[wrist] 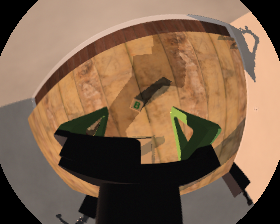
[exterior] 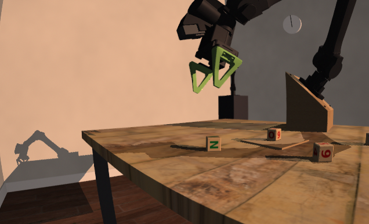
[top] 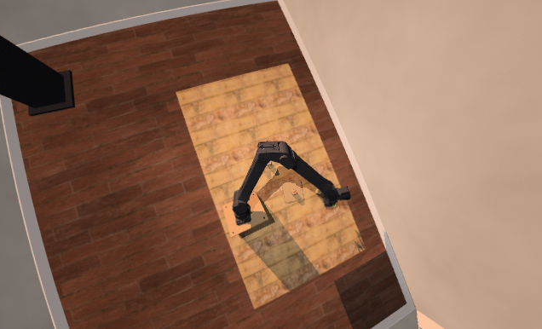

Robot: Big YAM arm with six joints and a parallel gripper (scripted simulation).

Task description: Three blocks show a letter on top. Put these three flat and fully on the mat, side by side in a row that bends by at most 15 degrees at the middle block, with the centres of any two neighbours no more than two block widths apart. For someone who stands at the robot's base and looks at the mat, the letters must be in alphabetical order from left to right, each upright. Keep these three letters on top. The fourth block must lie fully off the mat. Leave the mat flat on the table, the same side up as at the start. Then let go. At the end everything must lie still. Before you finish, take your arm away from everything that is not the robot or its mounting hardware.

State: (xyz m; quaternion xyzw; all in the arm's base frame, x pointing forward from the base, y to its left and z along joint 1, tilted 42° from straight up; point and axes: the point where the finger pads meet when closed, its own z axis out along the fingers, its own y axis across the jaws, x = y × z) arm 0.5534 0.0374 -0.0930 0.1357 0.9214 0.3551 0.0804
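My hand is 1 cm past the block, 1 cm to the right of it and 12 cm above it. Also, from my hand: thin brown mat: 19 cm behind, 7 cm to the left, 14 cm below.
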